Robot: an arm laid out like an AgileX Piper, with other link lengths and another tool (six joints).
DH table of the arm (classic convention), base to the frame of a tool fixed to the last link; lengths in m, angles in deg. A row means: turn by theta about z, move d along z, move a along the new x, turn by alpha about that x. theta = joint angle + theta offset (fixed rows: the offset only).
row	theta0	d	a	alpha
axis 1	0	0.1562	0	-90
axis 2	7.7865	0	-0.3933	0
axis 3	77.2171	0	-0.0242	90
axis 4	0	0.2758	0	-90
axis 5	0	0	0	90
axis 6	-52.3	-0.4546	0.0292	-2.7
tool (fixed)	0	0.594	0	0
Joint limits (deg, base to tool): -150..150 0..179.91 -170..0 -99.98..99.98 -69.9..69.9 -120..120
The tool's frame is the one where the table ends.
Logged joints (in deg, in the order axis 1, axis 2, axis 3, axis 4, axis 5, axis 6), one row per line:
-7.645, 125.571, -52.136, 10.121, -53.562, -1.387
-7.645, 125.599, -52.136, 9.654, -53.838, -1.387
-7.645, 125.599, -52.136, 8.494, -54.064, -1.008
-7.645, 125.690, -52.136, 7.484, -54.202, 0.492
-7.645, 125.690, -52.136, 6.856, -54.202, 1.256
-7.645, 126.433, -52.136, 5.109, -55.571, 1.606
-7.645, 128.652, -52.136, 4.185, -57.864, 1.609
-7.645, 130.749, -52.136, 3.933, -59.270, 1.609
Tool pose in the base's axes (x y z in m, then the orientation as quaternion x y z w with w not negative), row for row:
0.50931, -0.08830, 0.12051, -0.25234, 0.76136, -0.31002, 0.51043
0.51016, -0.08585, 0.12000, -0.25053, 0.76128, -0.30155, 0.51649
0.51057, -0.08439, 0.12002, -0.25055, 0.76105, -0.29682, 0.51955
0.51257, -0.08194, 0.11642, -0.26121, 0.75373, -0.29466, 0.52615
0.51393, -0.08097, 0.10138, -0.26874, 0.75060, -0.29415, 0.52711
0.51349, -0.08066, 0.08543, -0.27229, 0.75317, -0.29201, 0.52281
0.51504, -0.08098, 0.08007, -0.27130, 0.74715, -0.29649, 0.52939
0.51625, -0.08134, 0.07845, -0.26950, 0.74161, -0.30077, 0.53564
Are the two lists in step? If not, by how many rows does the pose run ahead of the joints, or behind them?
The pose runs 2 rows ahead of the joints: the pose in row i belongs to the joints in row i + 2.
